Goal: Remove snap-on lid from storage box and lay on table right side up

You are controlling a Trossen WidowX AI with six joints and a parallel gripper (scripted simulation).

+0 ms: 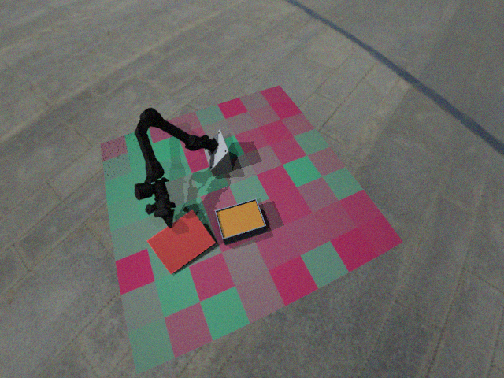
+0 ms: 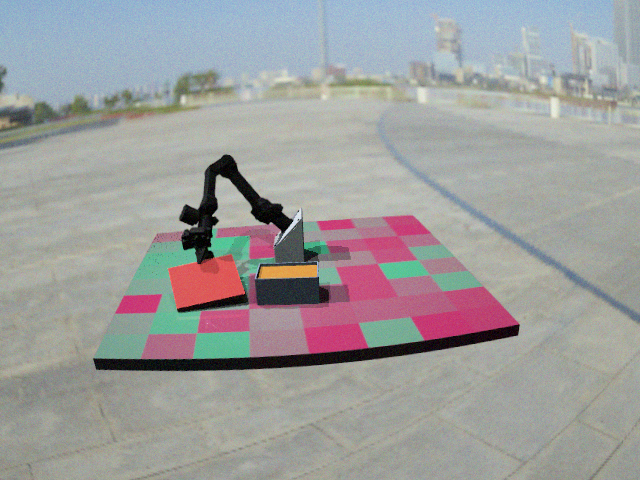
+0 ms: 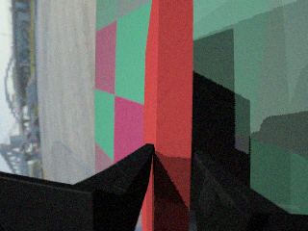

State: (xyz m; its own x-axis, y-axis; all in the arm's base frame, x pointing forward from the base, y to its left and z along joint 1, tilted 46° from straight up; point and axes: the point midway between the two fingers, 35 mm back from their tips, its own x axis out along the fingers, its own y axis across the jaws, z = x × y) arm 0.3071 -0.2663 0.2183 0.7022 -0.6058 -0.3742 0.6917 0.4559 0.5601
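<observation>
Right now the red lid is 70 mm ahead of my gripper tip, 30 mm below it and 20 mm to the left of it. Round my gripper tip: storage box 300 mm to the left, 100 mm ahead, 50 mm below.
</observation>
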